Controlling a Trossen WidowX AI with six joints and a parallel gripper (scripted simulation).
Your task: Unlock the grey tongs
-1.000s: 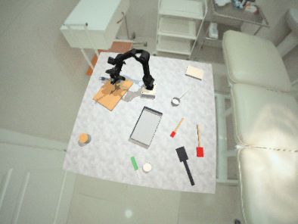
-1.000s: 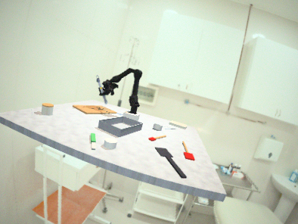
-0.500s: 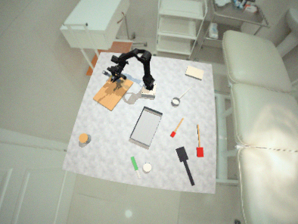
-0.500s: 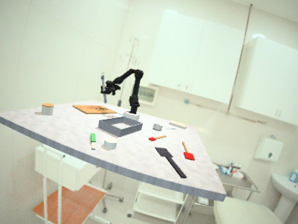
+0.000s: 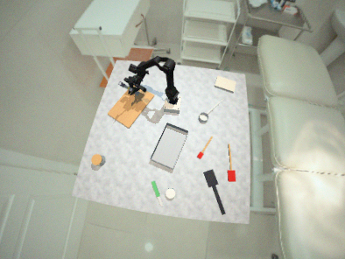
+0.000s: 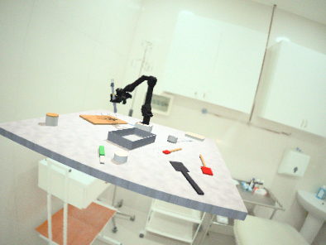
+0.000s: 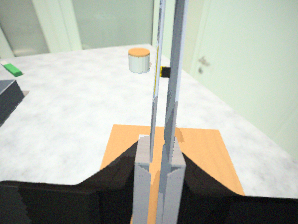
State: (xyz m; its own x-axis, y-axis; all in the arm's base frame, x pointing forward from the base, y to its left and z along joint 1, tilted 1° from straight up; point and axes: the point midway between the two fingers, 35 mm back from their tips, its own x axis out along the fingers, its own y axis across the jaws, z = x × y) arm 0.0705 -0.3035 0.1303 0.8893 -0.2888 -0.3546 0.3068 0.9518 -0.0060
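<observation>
My gripper tip is 1 cm past the wooden board, 3 cm to the left of it and 17 cm above it. From my gripper tip the other things lie so: orange-topped can 51 cm ahead, 10 cm to the right, 14 cm below; roasting tin 26 cm ahead, 38 cm to the left, 15 cm below; white puck 58 cm ahead, 47 cm to the left, 16 cm below.
</observation>
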